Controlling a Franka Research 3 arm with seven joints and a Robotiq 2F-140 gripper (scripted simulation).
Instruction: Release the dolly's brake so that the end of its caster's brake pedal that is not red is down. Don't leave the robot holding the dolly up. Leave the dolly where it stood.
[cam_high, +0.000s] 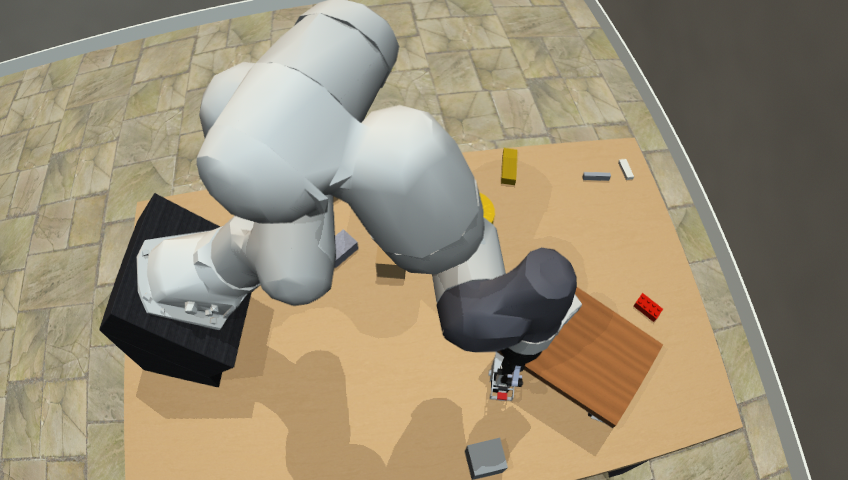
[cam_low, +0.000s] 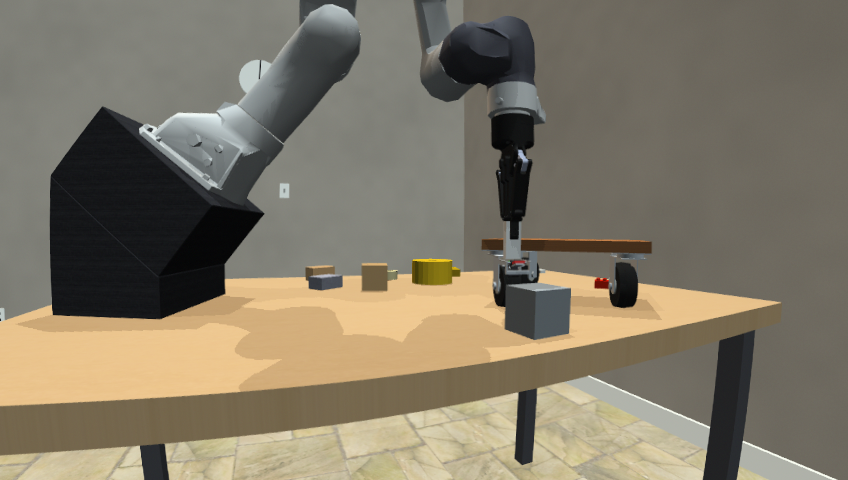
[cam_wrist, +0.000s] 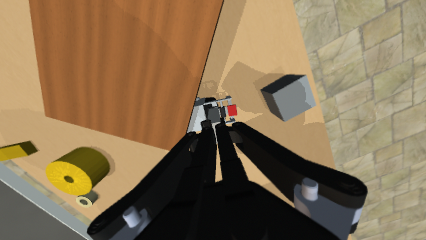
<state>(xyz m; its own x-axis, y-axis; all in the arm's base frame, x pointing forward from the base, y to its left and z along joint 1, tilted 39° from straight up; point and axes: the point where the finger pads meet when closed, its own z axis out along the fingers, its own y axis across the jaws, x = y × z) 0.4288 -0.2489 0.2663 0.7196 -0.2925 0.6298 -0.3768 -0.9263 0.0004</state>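
My hand is 1 cm past the brake pedal, 1 cm to the left of it and 4 cm above it. From my hand the other things lie so: grey cube 8 cm behind, 12 cm to the right, 9 cm below; then yellow cylinder 10 cm ahead, 39 cm to the left, 9 cm below; then tan cube 9 cm behind, 35 cm to the left, 9 cm below.
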